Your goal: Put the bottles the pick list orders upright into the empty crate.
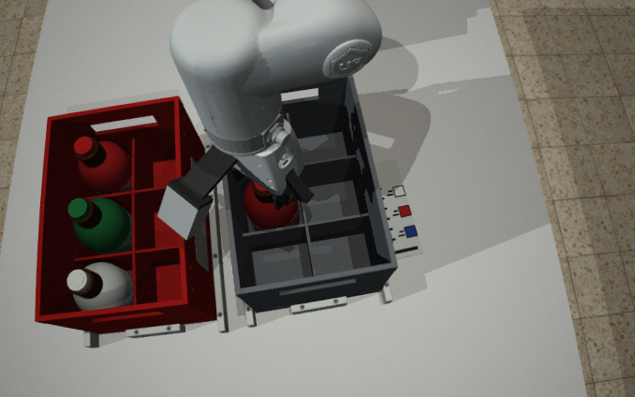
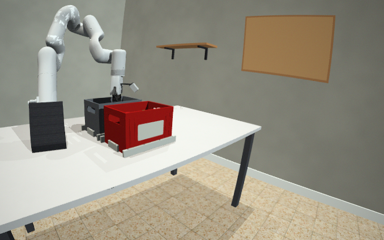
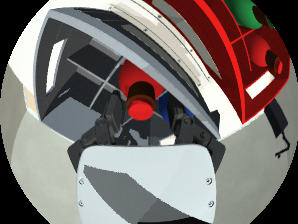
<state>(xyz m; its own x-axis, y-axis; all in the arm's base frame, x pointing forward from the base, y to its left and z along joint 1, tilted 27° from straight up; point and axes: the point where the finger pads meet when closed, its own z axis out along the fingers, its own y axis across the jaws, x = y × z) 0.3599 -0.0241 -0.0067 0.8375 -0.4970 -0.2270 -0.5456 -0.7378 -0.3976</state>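
Now: hand 21 cm to the left of the white-label bottle, 14 cm short of it and 7 cm above it. Round my hand: grey crate: 7 cm below, 4 cm to the left, 1 cm behind; pick list: 18 cm to the left, 15 cm below, 3 cm behind; blue bottle: 8 cm behind, 7 cm below, 2 cm to the right.
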